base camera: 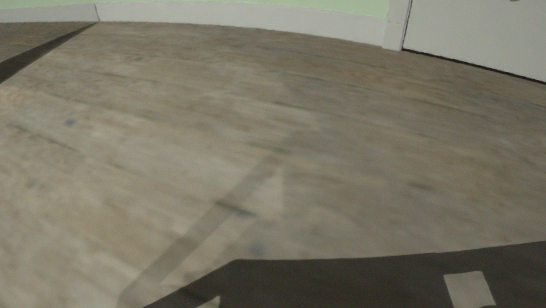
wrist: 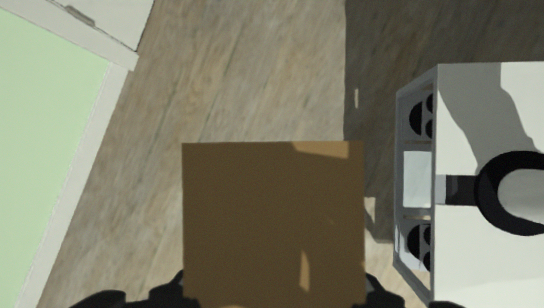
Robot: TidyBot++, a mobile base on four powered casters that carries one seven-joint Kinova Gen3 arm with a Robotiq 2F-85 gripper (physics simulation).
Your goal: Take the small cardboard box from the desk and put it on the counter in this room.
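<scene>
The small cardboard box (wrist: 273,215) is brown and fills the lower middle of the wrist view, mostly in shade with a few lit patches. My gripper (wrist: 276,279) is shut on it, with a dark finger at each side of the box at the bottom edge of the wrist view. The box is held above the wood floor. The gripper does not show in the base camera view. The desk and the counter do not show in either view.
My white mobile base (wrist: 480,260) is at the right of the wrist view. A green wall (wrist: 45,120) with white baseboard (base camera: 225,19) and a white door (base camera: 480,35) (wrist: 117,17) bound the wood floor (base camera: 200,125). Dark shadows cross the floor.
</scene>
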